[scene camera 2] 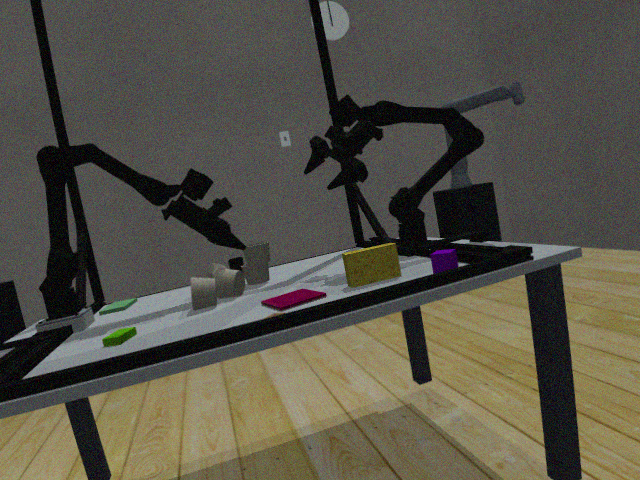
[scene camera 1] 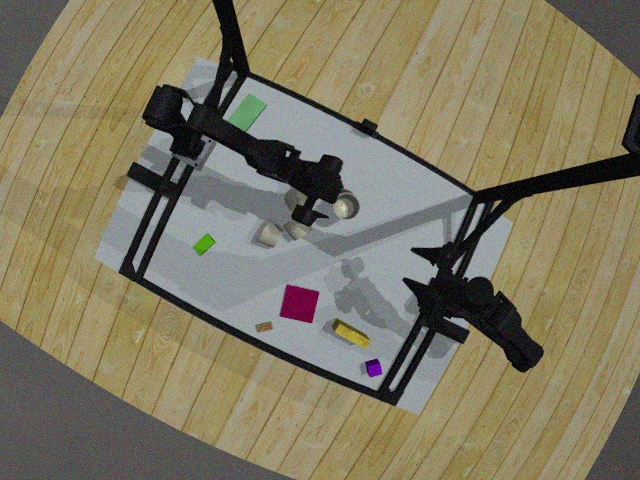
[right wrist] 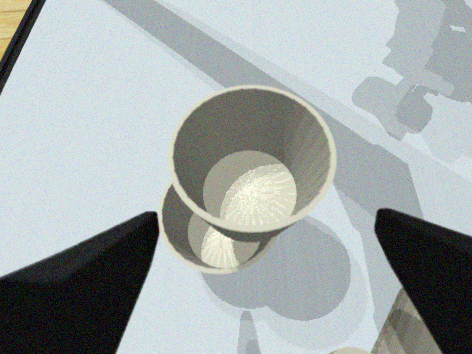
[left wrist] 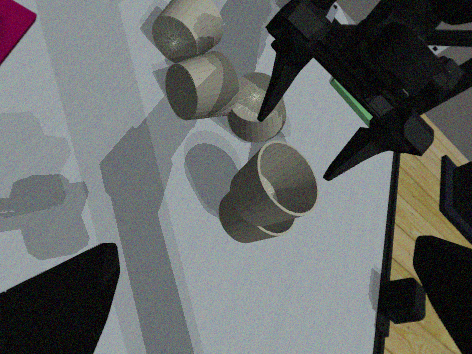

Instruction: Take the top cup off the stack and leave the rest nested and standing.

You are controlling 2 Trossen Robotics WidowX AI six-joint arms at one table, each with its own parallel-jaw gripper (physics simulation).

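Where they show: left gripper, between the fingertips: point(scene camera 2: 316, 181) point(scene camera 1: 407, 264) point(left wrist: 266, 253); right gripper, between the fingertips: point(scene camera 2: 243, 247) point(scene camera 1: 335, 202) point(right wrist: 266, 220) point(left wrist: 293, 150); left arm's base, origin of its link: point(scene camera 2: 414, 243); right arm's base, origin of its link: point(scene camera 2: 64, 315) point(scene camera 1: 192, 147).
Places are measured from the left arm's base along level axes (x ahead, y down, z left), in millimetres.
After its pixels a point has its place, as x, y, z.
Observation:
The cup stack point(scene camera 1: 345, 205) {405, -33, -129} point(scene camera 2: 256, 262) {417, -38, -92} point(left wrist: 250, 200) {376, -58, -104} point(right wrist: 252, 192) {407, -33, -119} stands upright, mouth up. The top cup point(left wrist: 288, 178) {432, -55, -137} point(right wrist: 250, 120) {374, -60, -118} sits in a lower cup point(left wrist: 240, 225) {382, -9, -127} point(right wrist: 175, 212) {409, -10, -170}, whose rim shows beside it. My right gripper point(left wrist: 293, 150) {439, -81, -117} point(right wrist: 266, 220) {439, -81, -117} is open and empty. Its fingertips are near the top cup's rim, apart on either side in the right wrist view; contact is unclear. In scene camera 1 its fingers are partly hidden by the arm. My left gripper point(scene camera 1: 408, 264) {232, -215, -38} point(scene camera 2: 316, 180) {232, -215, -38} point(left wrist: 266, 253) {232, -215, -38} is open and empty, high above the table and away from the stack.
Loose cups point(scene camera 1: 270, 233) {564, -47, 30} point(scene camera 2: 203, 292) {568, -19, 66} point(left wrist: 202, 85) lie or stand close beside the stack. A magenta square point(scene camera 1: 299, 303) {406, 13, 187}, yellow block point(scene camera 1: 351, 333) {239, -48, 199}, purple cube point(scene camera 1: 373, 367) {118, -18, 281}, brown piece point(scene camera 1: 264, 326) {474, 13, 296}, bright green block point(scene camera 1: 204, 243) {738, 6, 139} and pale green slab point(scene camera 1: 248, 112) {791, 11, -280} are on the table. Black frame rails edge it.

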